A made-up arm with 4 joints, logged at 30 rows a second.
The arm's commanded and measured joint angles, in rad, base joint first. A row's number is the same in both.
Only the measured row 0 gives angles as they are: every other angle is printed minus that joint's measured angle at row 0.
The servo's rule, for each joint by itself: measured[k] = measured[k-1] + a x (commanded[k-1-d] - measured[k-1]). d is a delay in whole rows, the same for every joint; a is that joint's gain. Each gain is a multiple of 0.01, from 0.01 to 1. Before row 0 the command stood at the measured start. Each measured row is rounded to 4 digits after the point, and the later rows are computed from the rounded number. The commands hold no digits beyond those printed.
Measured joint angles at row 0:
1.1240, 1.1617, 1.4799, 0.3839
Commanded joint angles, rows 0 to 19:
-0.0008, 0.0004, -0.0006, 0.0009
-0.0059, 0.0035, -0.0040, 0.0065
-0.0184, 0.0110, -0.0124, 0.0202
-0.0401, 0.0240, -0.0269, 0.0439
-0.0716, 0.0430, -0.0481, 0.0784
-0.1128, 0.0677, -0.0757, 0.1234
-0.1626, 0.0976, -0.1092, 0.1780
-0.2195, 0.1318, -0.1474, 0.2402
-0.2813, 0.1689, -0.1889, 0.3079
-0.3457, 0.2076, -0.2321, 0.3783
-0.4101, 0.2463, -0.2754, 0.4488
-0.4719, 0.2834, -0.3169, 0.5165
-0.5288, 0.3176, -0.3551, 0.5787
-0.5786, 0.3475, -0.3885, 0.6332
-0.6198, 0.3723, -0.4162, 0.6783
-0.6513, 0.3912, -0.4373, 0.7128
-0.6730, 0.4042, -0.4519, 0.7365
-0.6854, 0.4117, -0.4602, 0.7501
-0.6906, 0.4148, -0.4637, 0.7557
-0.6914, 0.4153, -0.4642, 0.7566
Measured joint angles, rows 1 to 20:
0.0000, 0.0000, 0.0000, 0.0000
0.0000, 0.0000, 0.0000, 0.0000
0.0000, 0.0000, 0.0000, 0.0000
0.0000, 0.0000, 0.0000, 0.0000
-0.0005, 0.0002, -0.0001, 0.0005
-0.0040, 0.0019, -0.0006, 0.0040
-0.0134, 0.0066, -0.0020, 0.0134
-0.0308, 0.0156, -0.0050, 0.0311
-0.0573, 0.0298, -0.0102, 0.0585
-0.0934, 0.0495, -0.0181, 0.0961
-0.1384, 0.0745, -0.0290, 0.1436
-0.1911, 0.1043, -0.0432, 0.1996
-0.2497, 0.1379, -0.0607, 0.2624
-0.3121, 0.1741, -0.0813, 0.3296
-0.3758, 0.2116, -0.1046, 0.3987
-0.4383, 0.2489, -0.1301, 0.4670
-0.4971, 0.2846, -0.1571, 0.5318
-0.5501, 0.3173, -0.1849, 0.5906
-0.5954, 0.3459, -0.2127, 0.6415
-0.6317, 0.3695, -0.2397, 0.6829
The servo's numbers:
d 4
a 0.65 0.52 0.12 0.58

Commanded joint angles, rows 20 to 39:
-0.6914, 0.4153, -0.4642, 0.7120
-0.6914, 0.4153, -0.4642, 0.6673
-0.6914, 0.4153, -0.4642, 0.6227
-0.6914, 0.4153, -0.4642, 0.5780
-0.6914, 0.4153, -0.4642, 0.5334
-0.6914, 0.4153, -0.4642, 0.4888
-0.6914, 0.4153, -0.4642, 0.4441
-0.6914, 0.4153, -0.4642, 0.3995
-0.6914, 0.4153, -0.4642, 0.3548
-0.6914, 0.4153, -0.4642, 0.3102
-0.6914, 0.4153, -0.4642, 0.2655
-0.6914, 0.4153, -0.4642, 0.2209
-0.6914, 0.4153, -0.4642, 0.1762
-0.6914, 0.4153, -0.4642, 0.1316
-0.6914, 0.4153, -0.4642, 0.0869
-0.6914, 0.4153, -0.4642, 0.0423
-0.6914, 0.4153, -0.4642, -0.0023
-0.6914, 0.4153, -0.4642, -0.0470
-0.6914, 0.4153, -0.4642, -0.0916
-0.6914, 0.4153, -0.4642, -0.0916
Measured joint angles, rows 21 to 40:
-0.6585, 0.3875, -0.2652, 0.7140
-0.6760, 0.4001, -0.2886, 0.7349
-0.6855, 0.4077, -0.3096, 0.7470
-0.6893, 0.4117, -0.3282, 0.7526
-0.6907, 0.4136, -0.3445, 0.7291
-0.6912, 0.4145, -0.3589, 0.6933
-0.6913, 0.4149, -0.3715, 0.6524
-0.6914, 0.4151, -0.3826, 0.6092
-0.6914, 0.4152, -0.3924, 0.5652
-0.6914, 0.4153, -0.4010, 0.5209
-0.6914, 0.4153, -0.4086, 0.4764
-0.6914, 0.4153, -0.4153, 0.4318
-0.6914, 0.4153, -0.4212, 0.3871
-0.6914, 0.4153, -0.4264, 0.3425
-0.6914, 0.4153, -0.4309, 0.2978
-0.6914, 0.4153, -0.4349, 0.2532
-0.6914, 0.4153, -0.4384, 0.2085
-0.6914, 0.4153, -0.4415, 0.1639
-0.6914, 0.4153, -0.4442, 0.1192
-0.6914, 0.4153, -0.4466, 0.0746

